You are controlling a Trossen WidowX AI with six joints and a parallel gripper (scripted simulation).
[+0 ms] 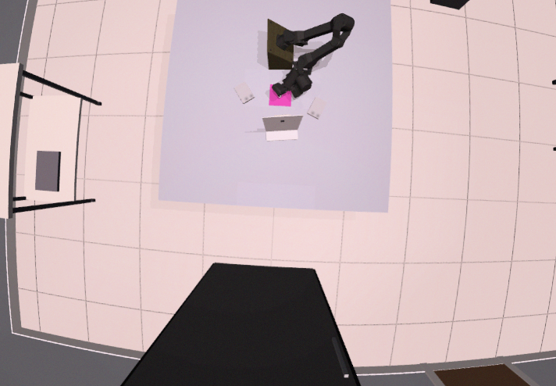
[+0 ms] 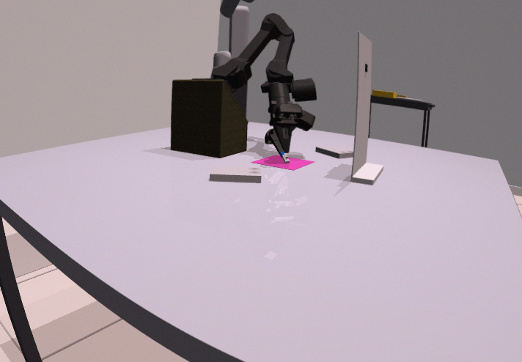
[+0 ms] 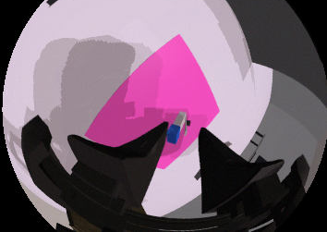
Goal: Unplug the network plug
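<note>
Now: gripper tip 2 cm above the magenta marked square. The rest, counted from my gripper tip: upright white panel 20 cm ahead, 13 cm above, 3 cm to the left.
</note>
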